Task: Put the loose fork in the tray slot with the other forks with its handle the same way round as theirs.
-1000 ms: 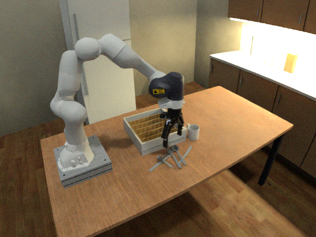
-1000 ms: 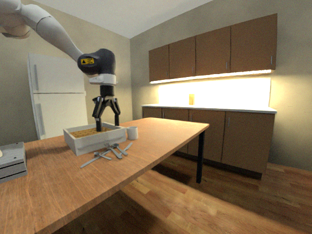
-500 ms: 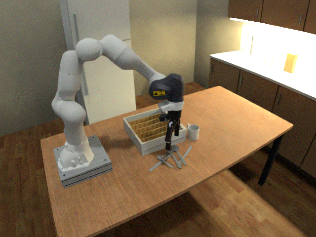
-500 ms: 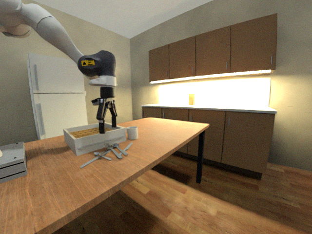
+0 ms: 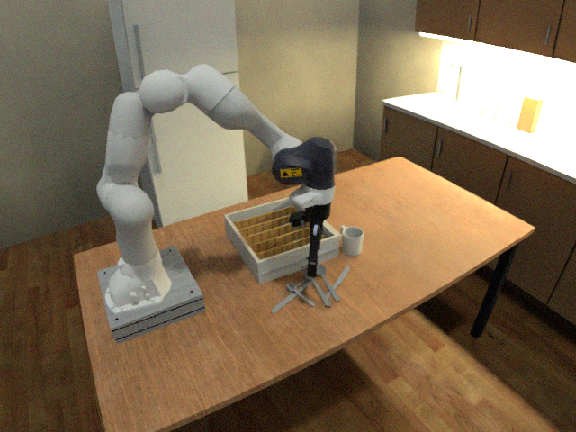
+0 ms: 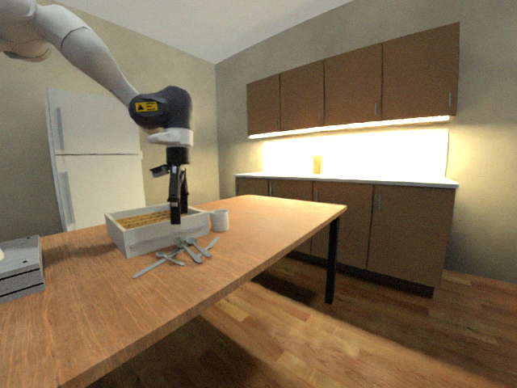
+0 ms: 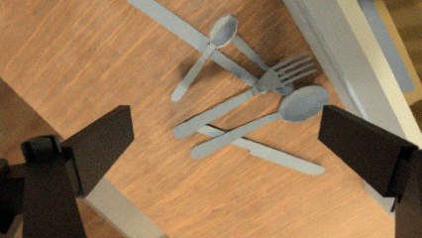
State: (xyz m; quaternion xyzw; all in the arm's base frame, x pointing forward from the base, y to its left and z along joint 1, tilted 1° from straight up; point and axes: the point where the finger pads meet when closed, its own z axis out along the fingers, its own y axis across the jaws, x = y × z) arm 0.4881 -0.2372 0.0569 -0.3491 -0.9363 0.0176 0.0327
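The spoon is 130 mm below my hand, 50 mm behind it and 30 mm to the left of it. Round my hand: white mug 260 mm ahead, 110 mm to the left, 100 mm below; then cutlery tray 290 mm to the left, 100 mm below, 40 mm ahead.
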